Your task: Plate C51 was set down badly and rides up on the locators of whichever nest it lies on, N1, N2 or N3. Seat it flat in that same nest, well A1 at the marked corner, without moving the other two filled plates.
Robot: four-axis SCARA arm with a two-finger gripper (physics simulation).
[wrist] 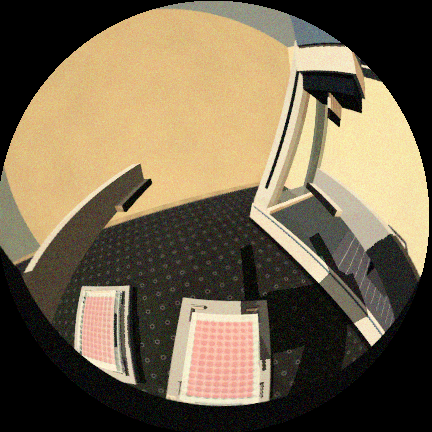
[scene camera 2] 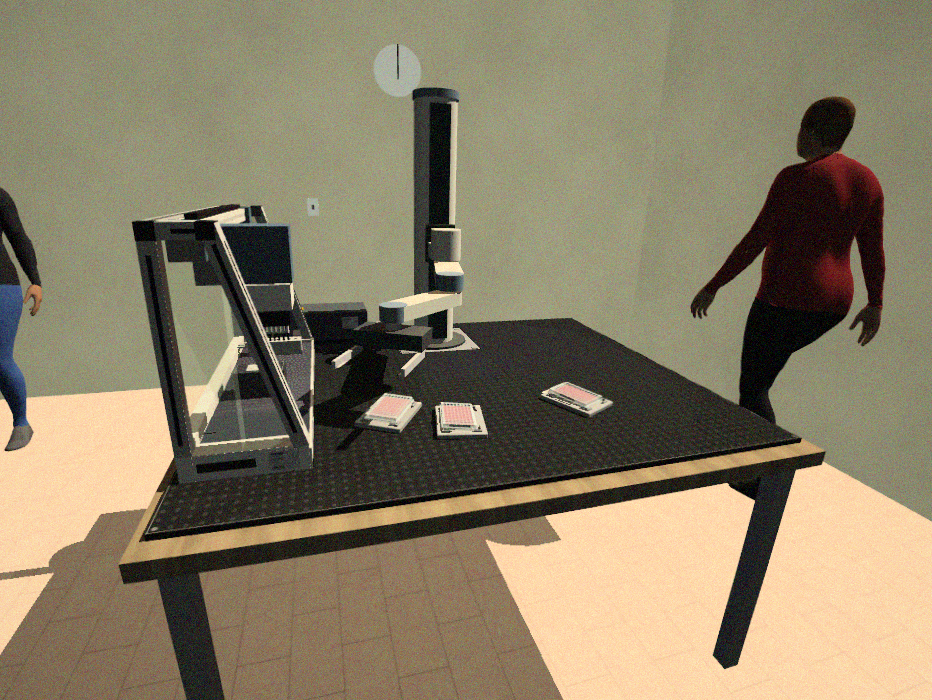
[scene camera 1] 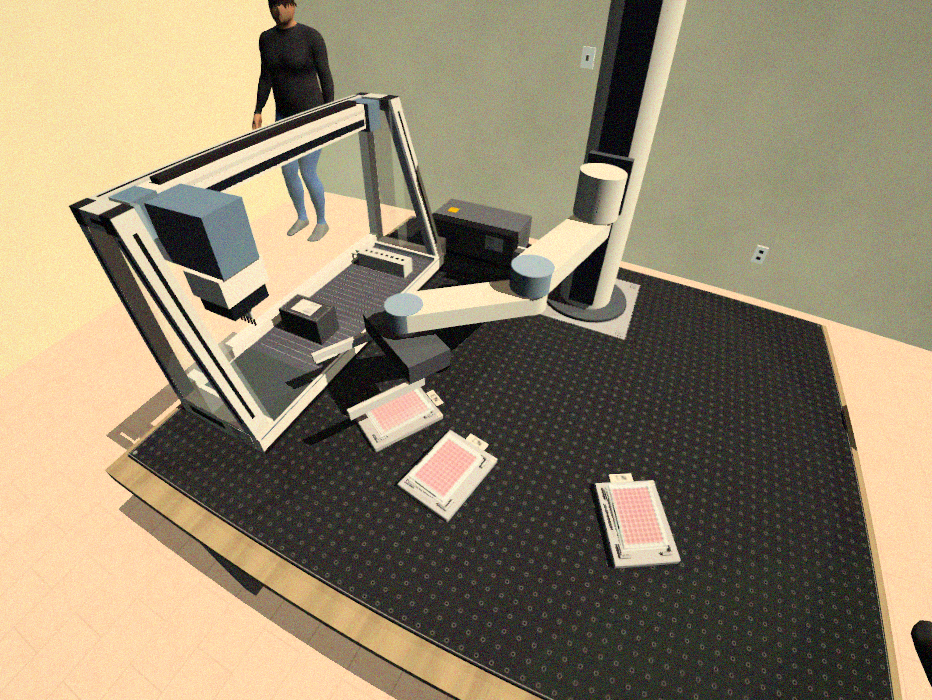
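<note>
Plate C51 (scene camera 1: 399,410) (scene camera 2: 390,406) (wrist: 225,357), clear-rimmed with pink wells, lies on nest N3 (scene camera 1: 376,444) (scene camera 2: 384,427) (wrist: 178,360), the one closest to the gantry. Its lettering is not readable here, and its tilt is too small to tell. My gripper (scene camera 1: 331,385) (scene camera 2: 367,369) (wrist: 232,169) is open and empty, raised above the mat on the gantry side of N3; one finger crosses in front of the nest in scene camera 1. Another filled plate (scene camera 1: 446,467) (scene camera 2: 458,415) (wrist: 99,330) lies on the middle nest. The third filled plate (scene camera 1: 638,514) (scene camera 2: 576,394) lies on the far right nest.
A gantry frame (scene camera 1: 192,331) (scene camera 2: 160,339) (wrist: 289,145) with a blue pipetting head (scene camera 1: 203,226) (scene camera 2: 259,252) stands on the left, close to the fingers. A dark box (scene camera 1: 482,229) (scene camera 2: 331,320) stands behind the arm. One person (scene camera 1: 297,67) stands behind the gantry, another (scene camera 2: 817,233) right of the table.
</note>
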